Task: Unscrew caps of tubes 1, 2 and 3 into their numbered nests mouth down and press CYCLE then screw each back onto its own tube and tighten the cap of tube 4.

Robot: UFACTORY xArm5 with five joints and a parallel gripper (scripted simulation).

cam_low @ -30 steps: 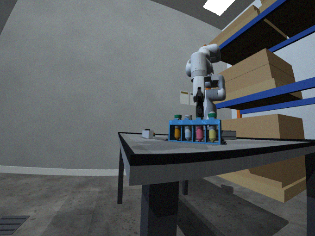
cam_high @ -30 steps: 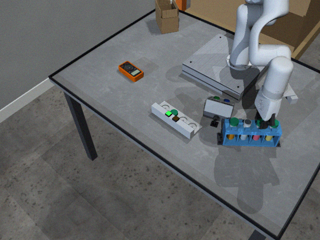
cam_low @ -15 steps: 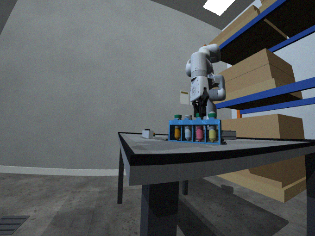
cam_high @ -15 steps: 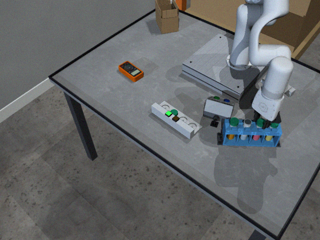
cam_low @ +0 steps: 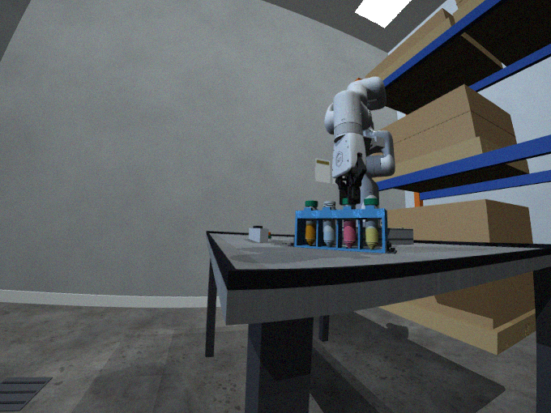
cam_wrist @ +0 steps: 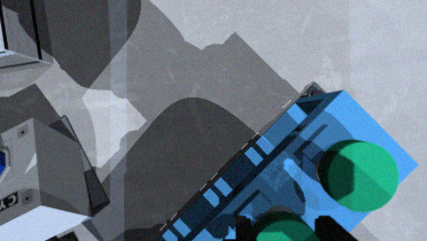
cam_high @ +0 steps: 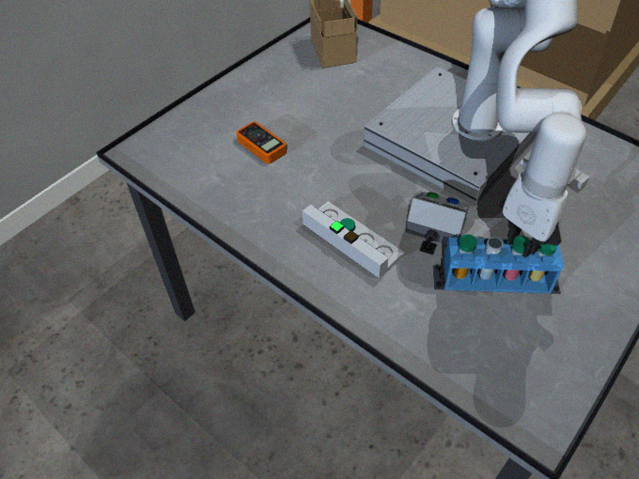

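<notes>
Now: the threaded neck 40 mm to the right of my hand, 30 mm ahead of it and 20 mm below it. Round my hand: green key: 230 mm to the right, 60 mm below, 50 mm behind; then blue key: 180 mm to the right, 60 mm below, 60 mm behind; then key housing: 210 mm to the right, 80 mm below, 40 mm behind.
</notes>
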